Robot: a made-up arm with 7 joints.
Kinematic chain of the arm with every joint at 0, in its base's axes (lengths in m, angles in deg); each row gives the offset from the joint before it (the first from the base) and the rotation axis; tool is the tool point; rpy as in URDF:
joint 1: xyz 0 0 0.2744 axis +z
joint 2: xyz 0 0 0 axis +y
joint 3: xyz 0 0 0.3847 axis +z
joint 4: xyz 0.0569 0 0 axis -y
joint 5: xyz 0.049 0 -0.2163 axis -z
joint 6: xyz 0 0 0 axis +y
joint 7: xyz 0.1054 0 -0.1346 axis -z
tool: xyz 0 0 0 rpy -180 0 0
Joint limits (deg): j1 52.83..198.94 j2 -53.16..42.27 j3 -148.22..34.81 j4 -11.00..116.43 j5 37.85..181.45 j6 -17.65..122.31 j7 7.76..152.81
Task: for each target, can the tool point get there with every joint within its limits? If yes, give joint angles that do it. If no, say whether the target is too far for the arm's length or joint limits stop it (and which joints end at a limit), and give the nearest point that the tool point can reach.
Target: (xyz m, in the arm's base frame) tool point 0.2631 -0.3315 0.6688
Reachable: yes | joints 65.89 6.32 -128.80 72.84 135.33 62.82 56.17
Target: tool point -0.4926 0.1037 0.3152
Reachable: yes | joints 169.75 27.45 -7.98 59.03 132.10 58.90 101.37
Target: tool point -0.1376 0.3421 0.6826
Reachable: yes | joints 182.39 2.62 -96.92 99.59 65.39 107.47 26.03
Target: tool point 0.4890 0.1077 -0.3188
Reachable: no: joint limits stop it (at a limit: joint 2, joint 3) | nearest point 0.4021 0.0886 0.1032 | short by 0.431 m
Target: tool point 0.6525 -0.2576 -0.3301
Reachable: no: too far | nearest point 0.4603 -0.1817 0.1302 | short by 0.505 m
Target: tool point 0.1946 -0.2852 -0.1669
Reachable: no: joint limits stop it (at a limit: joint 2, joint 3) | nearest point 0.1905 -0.2791 0.0944 | short by 0.261 m
